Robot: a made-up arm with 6 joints.
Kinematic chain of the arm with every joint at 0, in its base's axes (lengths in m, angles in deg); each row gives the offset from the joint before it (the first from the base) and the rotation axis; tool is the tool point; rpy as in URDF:
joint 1: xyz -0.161 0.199 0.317 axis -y
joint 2: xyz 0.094 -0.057 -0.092 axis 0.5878 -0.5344 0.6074
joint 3: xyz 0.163 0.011 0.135 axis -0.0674 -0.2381 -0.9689
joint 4: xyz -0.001 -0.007 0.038 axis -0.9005 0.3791 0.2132
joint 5: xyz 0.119 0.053 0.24 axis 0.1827 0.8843 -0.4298
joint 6: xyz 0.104 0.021 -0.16 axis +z
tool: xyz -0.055 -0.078 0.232 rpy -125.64 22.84 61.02
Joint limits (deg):
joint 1: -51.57..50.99
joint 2: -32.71..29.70
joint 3: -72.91..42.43
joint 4: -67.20..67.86
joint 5: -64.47..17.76
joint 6: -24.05..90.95
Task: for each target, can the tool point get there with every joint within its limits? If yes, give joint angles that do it. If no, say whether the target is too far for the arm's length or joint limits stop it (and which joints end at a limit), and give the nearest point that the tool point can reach.
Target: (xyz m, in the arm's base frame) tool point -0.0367 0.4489 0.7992
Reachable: yes | joints 27.46 0.05 -52.64 24.77 -44.94 43.50
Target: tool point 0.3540 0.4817 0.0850
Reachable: yes | joints -39.11 -20.42 -25.21 40.26 -40.74 55.92
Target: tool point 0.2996 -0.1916 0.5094
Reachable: yes | joints -19.55 18.40 -0.77 -54.11 -7.90 69.52
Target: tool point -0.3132 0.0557 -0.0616
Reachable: no: joint limits stop it (at a limit: joint 1, joint 2, joint 3, joint 4, joint 5, joint 6) | nearest point -0.4289 0.3198 0.2611 | short by 0.433 m
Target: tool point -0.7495 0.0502 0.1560
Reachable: no: joint limits stop it (at a limit: joint 1, joint 2, joint 3, joint 5, joint 6) | nearest point -0.4898 0.3182 0.3388 | short by 0.416 m
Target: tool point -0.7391 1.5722 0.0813
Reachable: no: too far | nearest point -0.3160 0.5451 0.4360 | short by 1.166 m
